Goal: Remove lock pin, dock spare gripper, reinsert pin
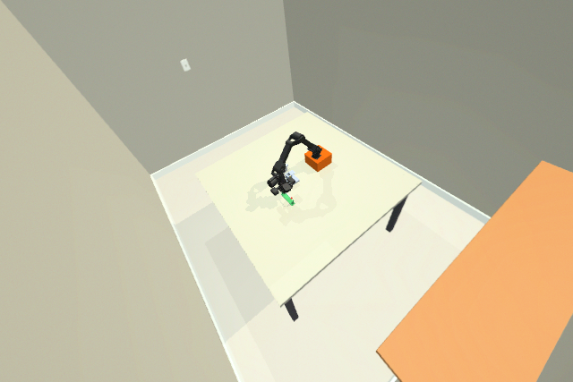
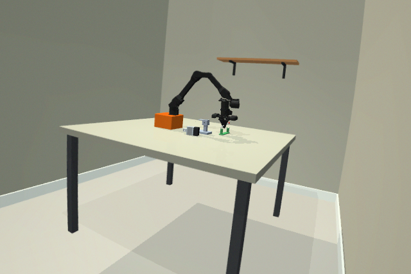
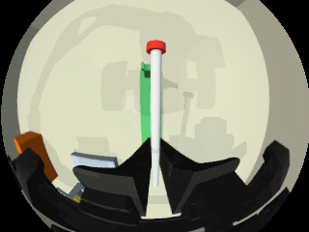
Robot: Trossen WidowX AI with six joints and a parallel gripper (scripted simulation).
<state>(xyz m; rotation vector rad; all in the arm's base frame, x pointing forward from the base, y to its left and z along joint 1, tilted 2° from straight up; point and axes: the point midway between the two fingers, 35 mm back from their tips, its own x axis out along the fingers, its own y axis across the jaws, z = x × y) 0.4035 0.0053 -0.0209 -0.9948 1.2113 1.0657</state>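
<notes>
Right now the spare gripper is 19 cm behind my gripper tip, 19 cm to the right of it and 2 cm below it. Also, from my gripper tip: grey mount: 13 cm behind, 7 cm to the right, 1 cm above.
</notes>
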